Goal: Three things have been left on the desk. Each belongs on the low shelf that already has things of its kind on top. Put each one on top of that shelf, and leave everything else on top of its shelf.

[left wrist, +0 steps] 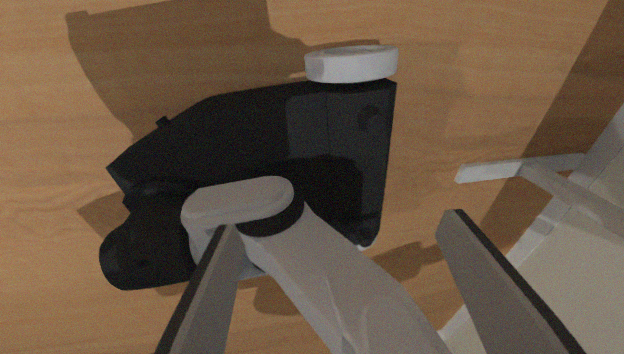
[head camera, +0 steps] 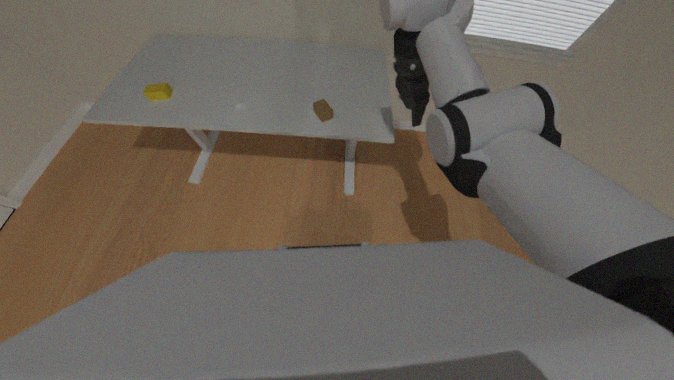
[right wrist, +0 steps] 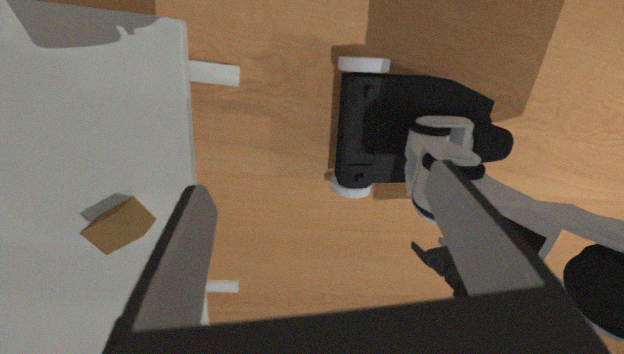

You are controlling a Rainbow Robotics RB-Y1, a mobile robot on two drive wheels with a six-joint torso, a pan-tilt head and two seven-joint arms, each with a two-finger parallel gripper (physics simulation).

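Places are measured from the robot's base along level axes (x left, y back, z up), in millimetres.
Pixels of known places: left gripper, between the fingertips: [left wrist: 338, 229] [right wrist: 425, 241]; right gripper, between the fingertips: [head camera: 409, 111] [right wrist: 320, 187].
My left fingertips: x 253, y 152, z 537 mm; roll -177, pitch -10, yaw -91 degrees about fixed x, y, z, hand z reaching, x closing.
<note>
Behind a point stands the place of what it marks.
A yellow block [head camera: 158, 91] @(x 802, y -739, z 764 mm) lies on the left part of the grey desk [head camera: 270, 65] @(x 289, y -1006, z 720 mm) [right wrist: 100, 125] @(x -189, y -603, z 720 mm). A brown block [head camera: 323, 110] @(x -9, y -585, z 770 mm) [right wrist: 118, 225] @(x -27, y -596, z 770 mm) lies near the desk's front edge, toward its right end. A small pale thing [head camera: 240, 106] @(x 398, y -663, z 727 mm) lies between them, too faint to make out. My right gripper [head camera: 416, 120] @(x -246, y -287, z 1043 mm) [right wrist: 320, 187] @(x -246, y -287, z 1043 mm) is open and empty, just beyond the desk's right end in the head view; the brown block lies outside its fingers. My left gripper [left wrist: 338, 229] @(x 253, y 152, z 537 mm) is open and empty over my arm and base. The low shelves do not show.
Desk legs [head camera: 350, 170] [left wrist: 490, 171] [right wrist: 215, 72] reach out over the wooden floor [head camera: 250, 205] @(x 558, y -427, z 0 mm). My black wheeled base [left wrist: 240, 125] @(x 186, y 255, z 169 mm) [right wrist: 385, 125] @(x -40, y 99, z 169 mm) stands a little apart from the desk. A window with blinds [head camera: 540, 20] @(x -1280, y -1139, z 980 mm) is at the upper right. A pale object [head camera: 5, 216] @(x 2436, y -371, z 27 mm) shows partly at the left edge.
</note>
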